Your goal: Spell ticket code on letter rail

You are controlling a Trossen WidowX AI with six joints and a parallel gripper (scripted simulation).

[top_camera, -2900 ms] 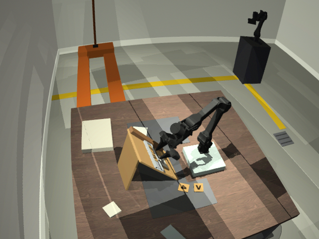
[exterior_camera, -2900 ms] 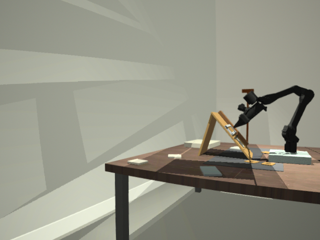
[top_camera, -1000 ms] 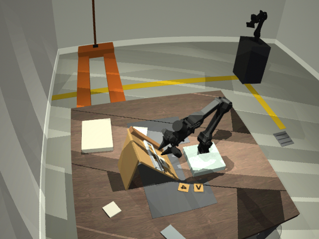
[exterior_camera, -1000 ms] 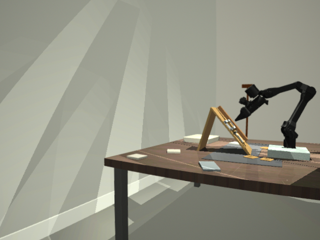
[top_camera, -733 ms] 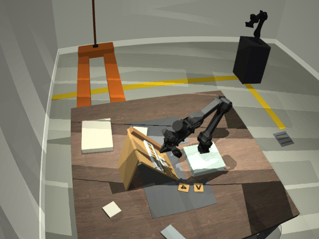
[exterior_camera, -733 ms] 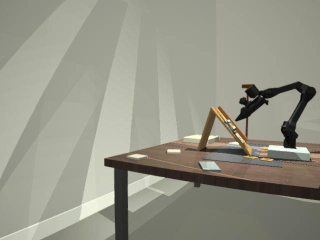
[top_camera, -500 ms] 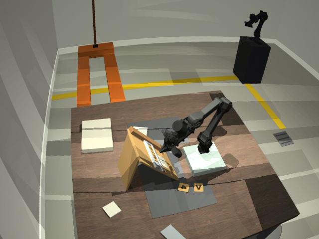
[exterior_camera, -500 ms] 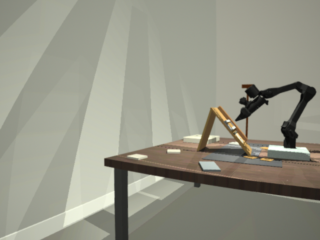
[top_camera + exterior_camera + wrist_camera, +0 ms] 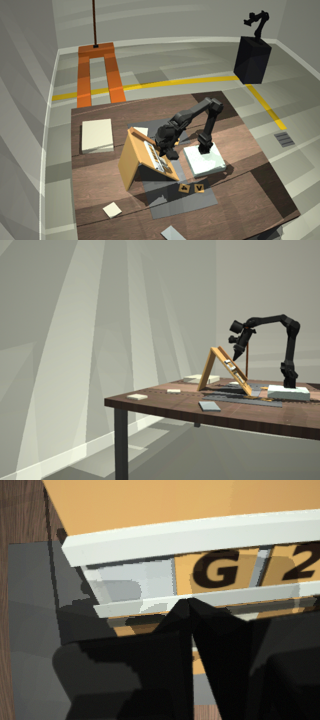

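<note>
Now: gripper tip 30 mm past the white ticket, 40 mm to the left of it and 100 mm above it. Round my gripper tip: white card 50 mm ahead, 380 mm to the right, 180 mm below; grey-blue pad 420 mm to the left, 190 mm below; grey mat 120 mm behind, 90 mm to the right, 190 mm below.
</note>
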